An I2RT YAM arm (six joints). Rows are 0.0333 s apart.
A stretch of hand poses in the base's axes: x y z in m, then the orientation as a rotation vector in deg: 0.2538, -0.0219, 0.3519, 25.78, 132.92, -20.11; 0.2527, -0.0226, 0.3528, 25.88, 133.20, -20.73; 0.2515, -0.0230, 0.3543, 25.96, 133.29, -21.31; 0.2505, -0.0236, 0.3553, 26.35, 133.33, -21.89; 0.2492, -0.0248, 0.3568, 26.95, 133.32, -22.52; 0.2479, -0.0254, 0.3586, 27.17, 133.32, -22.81; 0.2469, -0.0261, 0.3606, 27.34, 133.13, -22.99; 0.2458, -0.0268, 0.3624, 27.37, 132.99, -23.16; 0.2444, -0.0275, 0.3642, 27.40, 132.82, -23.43; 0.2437, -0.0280, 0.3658, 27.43, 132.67, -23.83; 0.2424, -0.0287, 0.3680, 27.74, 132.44, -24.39; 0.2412, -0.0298, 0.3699, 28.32, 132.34, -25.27; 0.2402, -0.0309, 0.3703, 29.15, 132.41, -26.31; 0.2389, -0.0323, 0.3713, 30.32, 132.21, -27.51; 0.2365, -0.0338, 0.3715, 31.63, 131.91, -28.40; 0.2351, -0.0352, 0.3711, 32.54, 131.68, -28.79
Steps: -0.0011, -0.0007, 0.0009, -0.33, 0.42, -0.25; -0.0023, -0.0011, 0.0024, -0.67, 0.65, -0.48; -0.0033, -0.0017, 0.0034, -0.94, 0.84, -0.93; -0.0046, -0.0029, 0.0049, -1.18, 1.00, -1.56; -0.0059, -0.0035, 0.0067, -1.31, 1.08, -1.80; -0.0069, -0.0042, 0.0087, -1.42, 0.95, -1.99; -0.0080, -0.0049, 0.0105, -1.56, 0.86, -2.06; -0.0094, -0.0056, 0.0123, -1.78, 0.77, -2.17; -0.0101, -0.0061, 0.0139, -2.07, 0.73, -2.32; -0.0114, -0.0068, 0.0161, -2.41, 0.66, -2.73; -0.0126, -0.0079, 0.0180, -2.85, 0.82, -3.42; -0.0136, -0.0090, 0.0184, -3.27, 1.19, -4.32; -0.0149, -0.0104, 0.0194, -3.75, 1.38, -5.54; -0.0173, -0.0119, 0.0196, -4.01, 1.41, -6.76; -0.0187, -0.0133, 0.0192, -4.04, 1.35, -7.55
